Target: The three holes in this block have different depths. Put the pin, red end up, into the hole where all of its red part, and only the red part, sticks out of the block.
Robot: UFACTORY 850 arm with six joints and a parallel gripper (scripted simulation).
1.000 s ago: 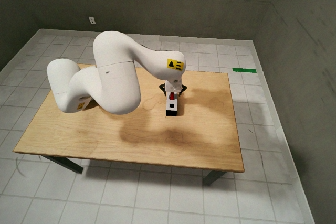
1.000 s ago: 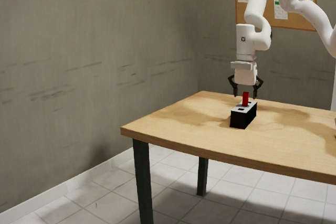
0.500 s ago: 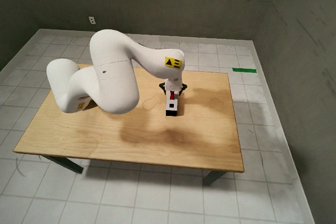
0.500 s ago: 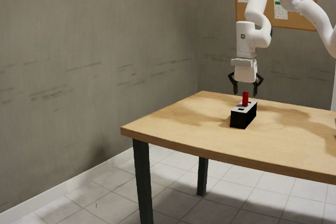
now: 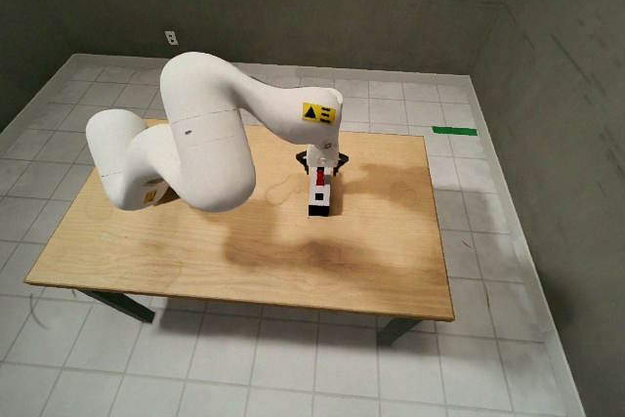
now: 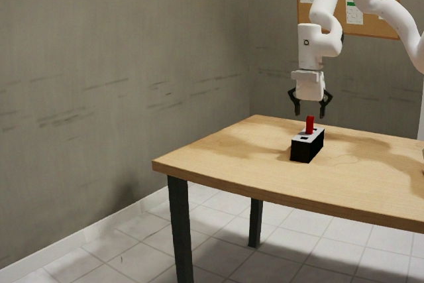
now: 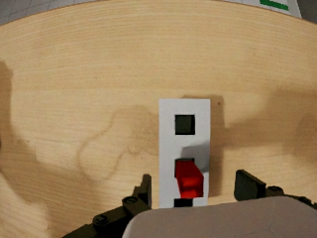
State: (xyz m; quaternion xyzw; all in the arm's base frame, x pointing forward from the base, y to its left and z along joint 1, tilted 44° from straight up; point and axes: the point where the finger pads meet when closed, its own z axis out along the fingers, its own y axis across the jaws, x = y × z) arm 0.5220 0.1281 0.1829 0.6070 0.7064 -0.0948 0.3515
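My hand is 40 mm above the pin. Round my hand: black block: 110 mm below.
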